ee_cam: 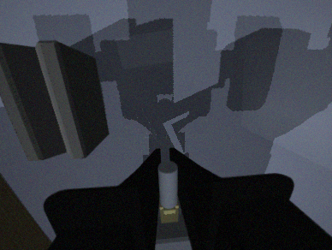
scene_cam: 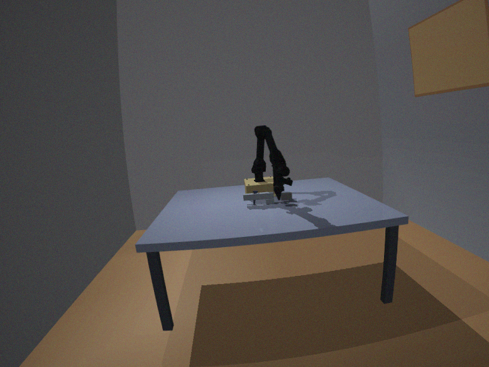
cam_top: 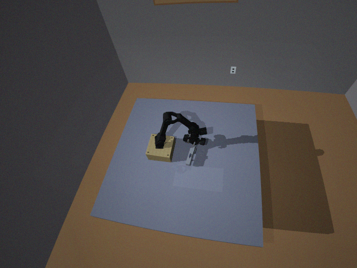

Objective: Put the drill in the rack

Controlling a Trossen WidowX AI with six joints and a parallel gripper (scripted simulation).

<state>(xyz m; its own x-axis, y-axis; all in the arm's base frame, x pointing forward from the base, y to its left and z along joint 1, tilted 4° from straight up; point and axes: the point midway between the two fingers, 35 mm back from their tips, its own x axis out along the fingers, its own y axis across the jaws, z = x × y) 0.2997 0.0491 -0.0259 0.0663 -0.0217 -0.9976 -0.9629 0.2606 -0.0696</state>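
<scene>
Now: gripper tip 10 mm past the drill, 50 mm to the left of it and 30 mm below it. Also, from my gripper tip: grey block: 60 mm behind, 70 mm to the left.
</scene>
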